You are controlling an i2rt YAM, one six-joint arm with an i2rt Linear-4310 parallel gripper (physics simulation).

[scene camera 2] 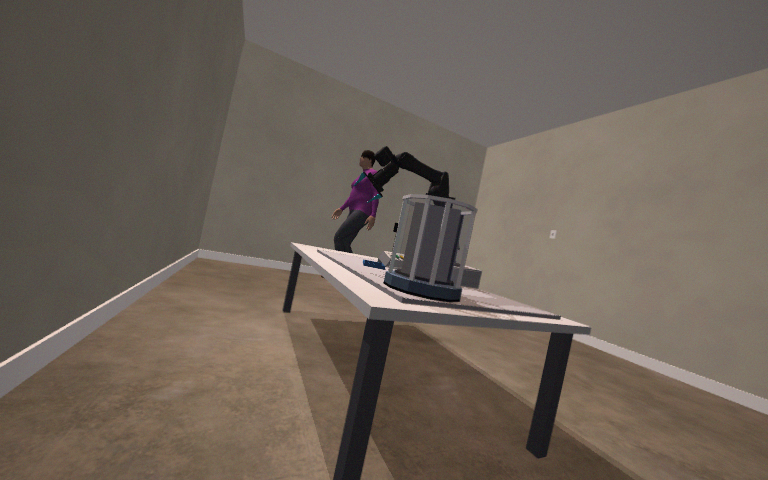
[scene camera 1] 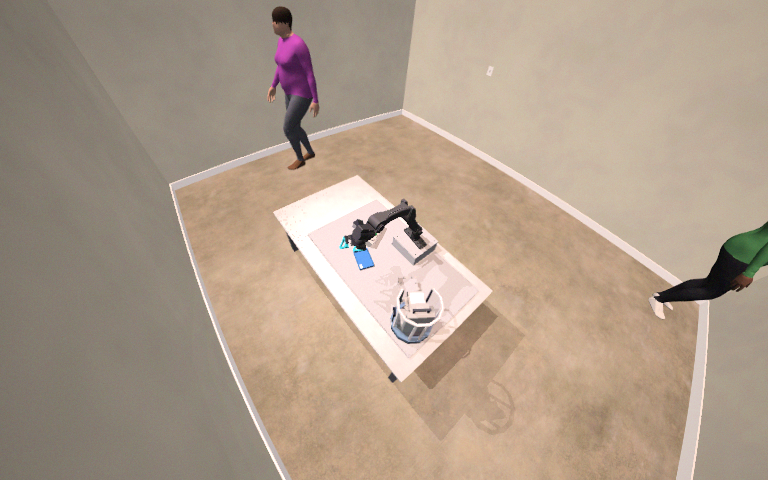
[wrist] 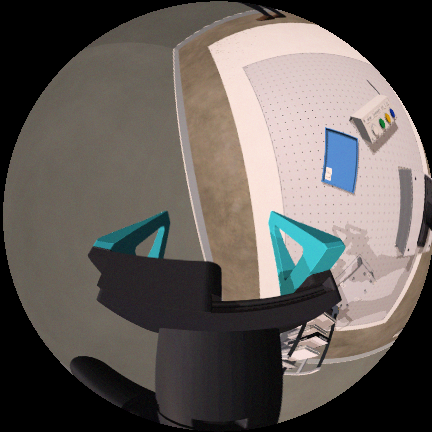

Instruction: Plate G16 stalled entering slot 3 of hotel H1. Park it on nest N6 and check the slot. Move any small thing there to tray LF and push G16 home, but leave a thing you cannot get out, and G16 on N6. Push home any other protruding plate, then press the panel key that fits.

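Frame: origin at the arm's base, x ahead, y left, z up, level; metres.
Seen in the pictures: gripper, between the fingertips: (scene camera 2: 360, 194) (scene camera 1: 346, 249) (wrist: 218, 216); arm's base, origin of its link: (scene camera 1: 414, 237).
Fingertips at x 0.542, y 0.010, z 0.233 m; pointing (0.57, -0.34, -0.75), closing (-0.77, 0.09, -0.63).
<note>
Pixels of each thing's top centre, then the offset from my fingertips to it. "spot": a spot on its surface instead. Level surfaces: height alone.
- blue tray LF, centre of its top: (wrist: 341, 158) (scene camera 2: 373, 262) (scene camera 1: 363, 258) 0.159 m back, 0.085 m right, 0.308 m down
- key panel, a spot on its surface: (wrist: 371, 114) spot: 0.280 m back, 0.209 m right, 0.246 m down
- perforated mat, height of its surface: 0.325 m down
My gripper (scene camera 1: 350, 244) (scene camera 2: 360, 194) (wrist: 218, 216) is open and empty, its two teal fingers spread wide, high above the front of the table. The blue tray LF (scene camera 1: 364, 259) (scene camera 2: 373, 263) (wrist: 341, 160) lies flat on the mat, with a small white label at one corner. The round hotel (scene camera 1: 397, 331) (scene camera 2: 421, 285) (wrist: 326, 350) stands at the table's far end from the gripper; white plates show in it in the wrist view, partly behind the gripper body. Plate G16 and slot 3 cannot be told apart there. The key panel (wrist: 371, 114) has white, green, yellow and blue keys.
A pale stand with small pegs (wrist: 356, 281) is on the perforated mat (wrist: 300, 110) near the hotel; its label is unreadable. The arm's grey base box (scene camera 1: 404, 249) stands at the table's back edge. A person in purple (scene camera 1: 294, 67) (scene camera 2: 362, 195) stands beyond the table.
</note>
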